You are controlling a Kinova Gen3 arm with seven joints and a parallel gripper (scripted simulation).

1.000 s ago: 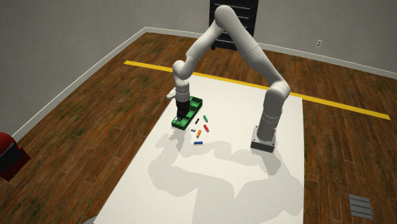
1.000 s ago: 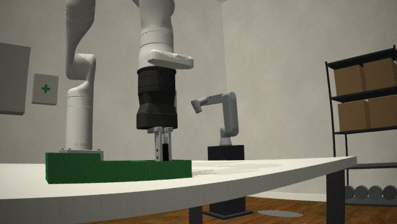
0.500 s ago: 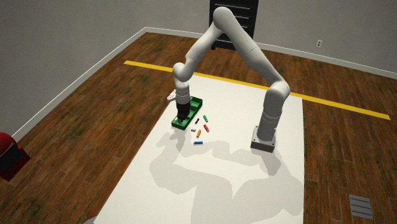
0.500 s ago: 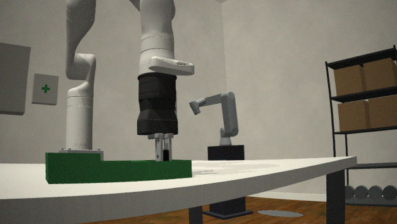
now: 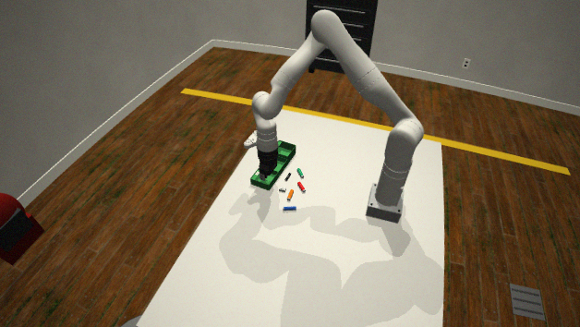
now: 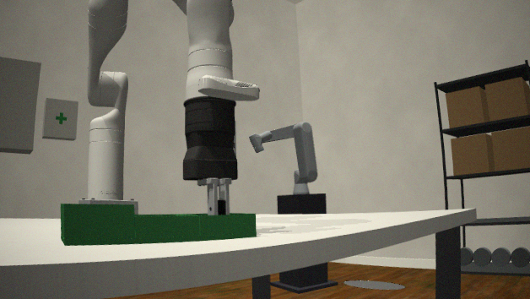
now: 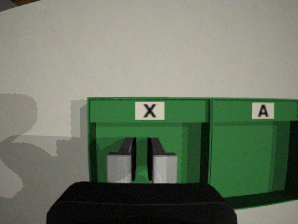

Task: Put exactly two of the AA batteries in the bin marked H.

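Now: hand 110 mm to the left of the green battery, 110 mm past it and 30 mm above it. The rest, counted from my hand: green bin marked H: 90 mm to the right, 10 mm below; then pale piece: 90 mm behind, 30 mm below, 10 mm to the left; then black battery: 80 mm behind, 70 mm to the right, 30 mm below.
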